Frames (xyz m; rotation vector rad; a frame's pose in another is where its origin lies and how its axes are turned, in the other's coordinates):
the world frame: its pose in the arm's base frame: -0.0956 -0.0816 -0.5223 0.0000 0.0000 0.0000
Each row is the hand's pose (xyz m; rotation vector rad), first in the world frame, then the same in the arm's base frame.
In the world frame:
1: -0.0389 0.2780 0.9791 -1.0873 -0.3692 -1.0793
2: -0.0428 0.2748 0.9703 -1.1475 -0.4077 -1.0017
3: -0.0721 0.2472 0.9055 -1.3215 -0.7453 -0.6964
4: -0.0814 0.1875 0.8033 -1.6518 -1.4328 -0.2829
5: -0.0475 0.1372 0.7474 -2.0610 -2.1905 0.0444
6: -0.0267 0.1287 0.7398 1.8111 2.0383 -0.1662
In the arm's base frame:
1: -0.1345 0.1964 0.4568 -1.0873 -0.3692 -1.0793
2: -0.1384 0.1932 0.4480 -1.1475 -0.4077 -1.0017
3: -0.1677 0.1656 0.3832 -1.3215 -0.7453 -0.6964
4: -0.1770 0.1059 0.2810 -1.6518 -1.4328 -0.2829
5: -0.1431 0.0556 0.2251 -2.0610 -2.1905 0.0444
6: -0.1223 0.0471 0.2175 1.8111 2.0383 -0.1662

